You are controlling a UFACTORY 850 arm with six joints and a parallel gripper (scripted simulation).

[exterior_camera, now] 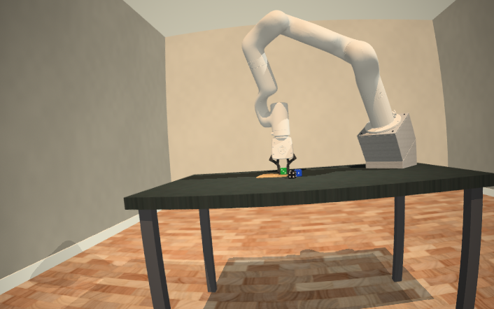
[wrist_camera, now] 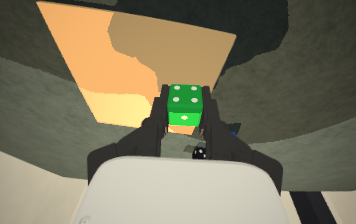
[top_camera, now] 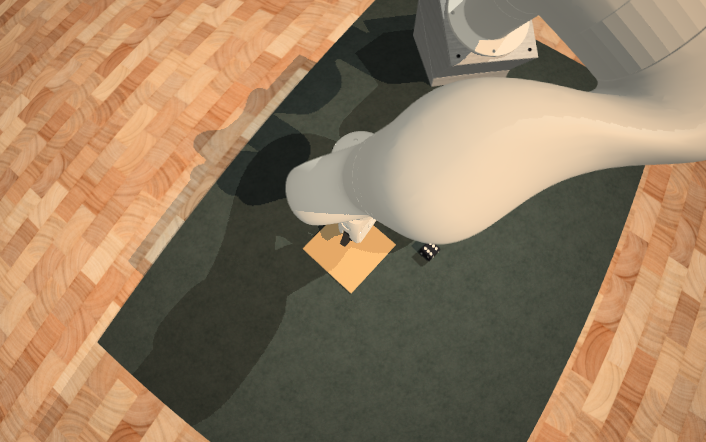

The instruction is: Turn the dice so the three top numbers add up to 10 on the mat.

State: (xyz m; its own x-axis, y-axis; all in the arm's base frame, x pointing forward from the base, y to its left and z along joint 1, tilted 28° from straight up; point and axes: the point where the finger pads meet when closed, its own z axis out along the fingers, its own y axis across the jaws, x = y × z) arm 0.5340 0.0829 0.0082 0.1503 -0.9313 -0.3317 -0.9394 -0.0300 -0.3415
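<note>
Now: hand 1 cm above the green die. Round my hand: black die 14 cm to the left, 6 cm behind, 1 cm below; then blue die 8 cm to the left, 8 cm behind, 1 cm below; then orange mat 4 cm ahead, 2 cm below, 1 cm to the left.
</note>
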